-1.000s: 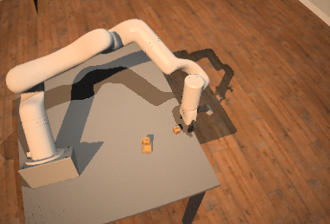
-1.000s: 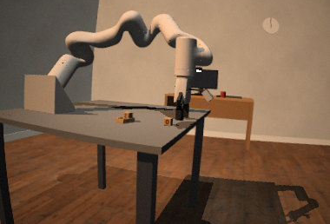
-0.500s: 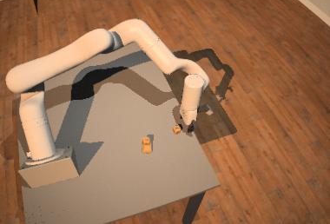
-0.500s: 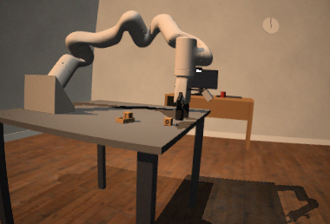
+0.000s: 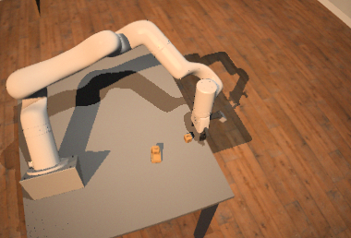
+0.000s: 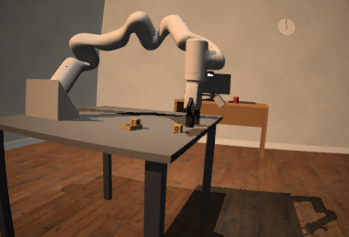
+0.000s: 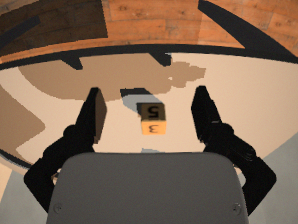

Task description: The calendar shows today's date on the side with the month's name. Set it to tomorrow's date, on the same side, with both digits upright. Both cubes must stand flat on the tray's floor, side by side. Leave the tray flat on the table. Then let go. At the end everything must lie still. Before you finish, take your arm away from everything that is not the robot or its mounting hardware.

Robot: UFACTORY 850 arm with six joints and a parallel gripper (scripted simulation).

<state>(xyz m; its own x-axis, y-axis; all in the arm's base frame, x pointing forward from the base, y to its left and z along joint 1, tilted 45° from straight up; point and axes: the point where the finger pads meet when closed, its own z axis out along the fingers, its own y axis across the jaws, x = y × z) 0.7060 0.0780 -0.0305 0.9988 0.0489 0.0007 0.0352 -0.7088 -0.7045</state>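
My hand is 60 mm past the orange cube, 30 mm above it and 10 mm to the left of it. From my hand the other things lie so: calendar cube 220 mm behind, 30 mm to the right, 20 mm below; then orange tray 230 mm behind, 50 mm to the right, 30 mm below.
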